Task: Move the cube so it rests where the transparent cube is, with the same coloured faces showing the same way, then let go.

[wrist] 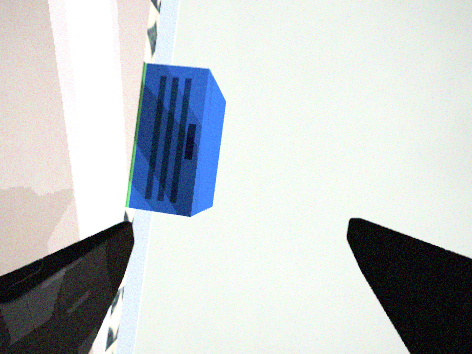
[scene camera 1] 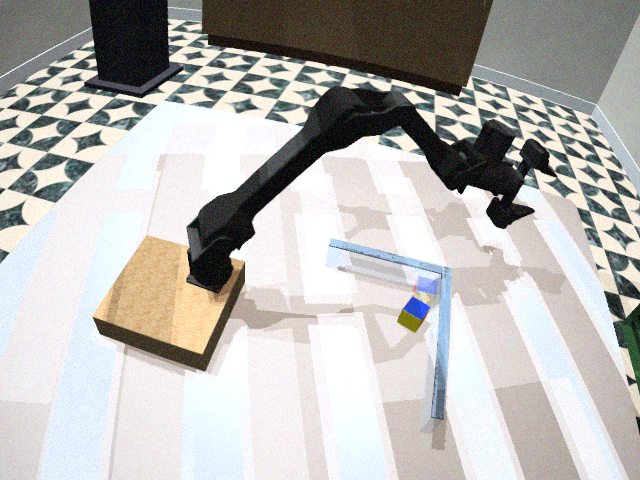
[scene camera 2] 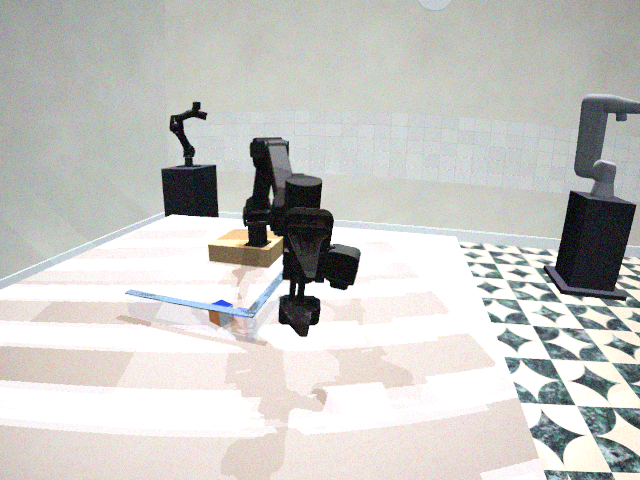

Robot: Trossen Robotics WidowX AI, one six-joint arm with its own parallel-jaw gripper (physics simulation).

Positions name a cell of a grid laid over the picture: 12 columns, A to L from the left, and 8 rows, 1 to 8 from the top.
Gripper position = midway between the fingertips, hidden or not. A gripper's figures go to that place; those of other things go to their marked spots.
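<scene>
My gripper (scene camera 1: K4) is 97 cm from the lens, while a glass L-shaped guide (scene camera 1: G5) sits 85 cm from the lens.
</scene>
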